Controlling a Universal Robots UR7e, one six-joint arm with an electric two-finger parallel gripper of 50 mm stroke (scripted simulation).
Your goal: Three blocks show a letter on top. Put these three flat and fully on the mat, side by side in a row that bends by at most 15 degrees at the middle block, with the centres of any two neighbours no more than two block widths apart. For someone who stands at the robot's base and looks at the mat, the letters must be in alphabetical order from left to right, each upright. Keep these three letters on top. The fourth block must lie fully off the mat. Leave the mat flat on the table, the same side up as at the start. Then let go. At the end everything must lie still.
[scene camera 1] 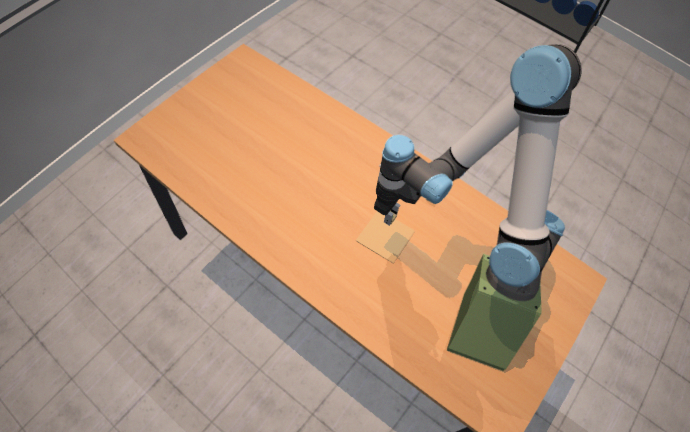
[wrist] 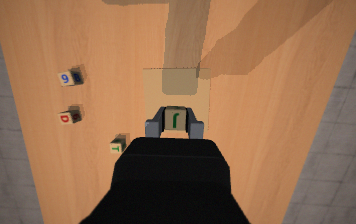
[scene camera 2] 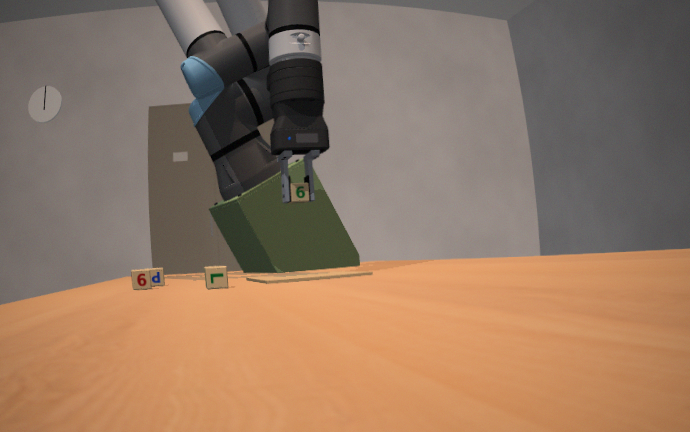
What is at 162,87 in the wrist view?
A tan mat.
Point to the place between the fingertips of my gripper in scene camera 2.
At 298,201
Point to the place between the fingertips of my gripper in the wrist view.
175,114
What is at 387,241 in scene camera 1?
A tan mat.
